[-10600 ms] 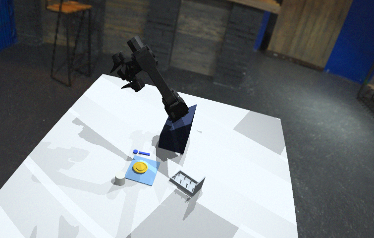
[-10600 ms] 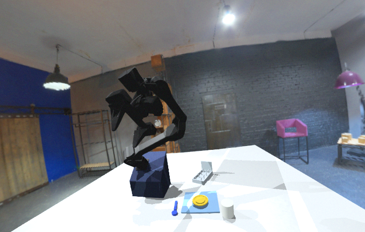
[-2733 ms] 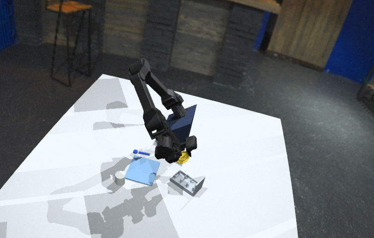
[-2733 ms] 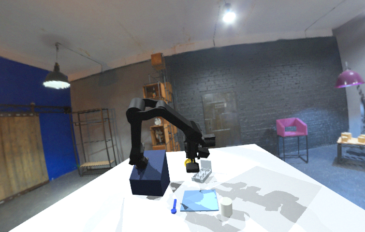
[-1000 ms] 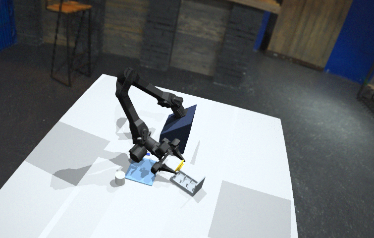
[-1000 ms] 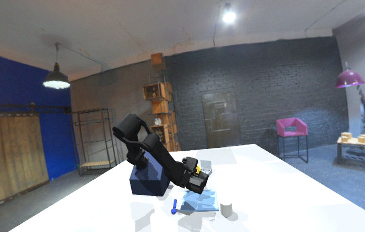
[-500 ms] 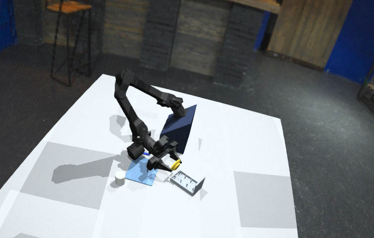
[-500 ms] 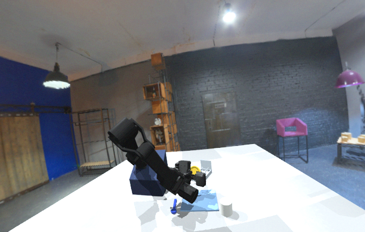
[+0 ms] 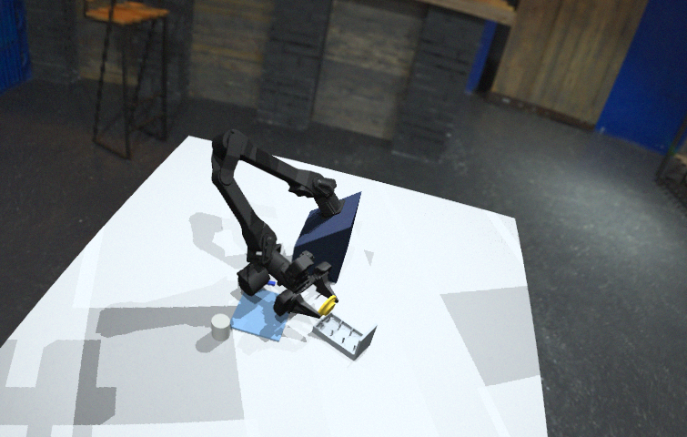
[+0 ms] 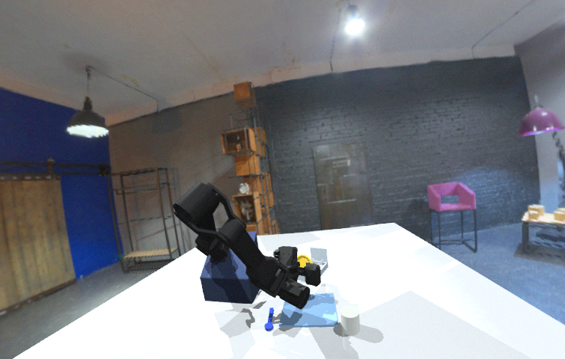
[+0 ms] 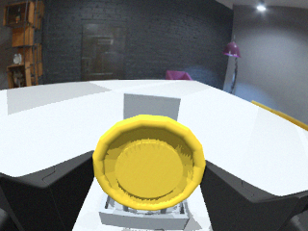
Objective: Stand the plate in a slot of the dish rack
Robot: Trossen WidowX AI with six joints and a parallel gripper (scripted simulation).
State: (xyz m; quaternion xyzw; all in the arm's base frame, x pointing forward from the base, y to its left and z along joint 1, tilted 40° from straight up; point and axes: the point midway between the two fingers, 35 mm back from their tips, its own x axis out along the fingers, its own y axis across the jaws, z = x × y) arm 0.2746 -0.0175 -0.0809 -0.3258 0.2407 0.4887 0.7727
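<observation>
Right now the grey dish rack is 50 mm to the left of my gripper tip, 40 mm below it and 20 mm ahead of it. The rest, counted from my gripper tip: yellow plate 10 mm to the right; then light blue mat 160 mm to the right, 60 mm below, 10 mm ahead; then blue spoon 210 mm to the right, 90 mm behind, 60 mm below.
</observation>
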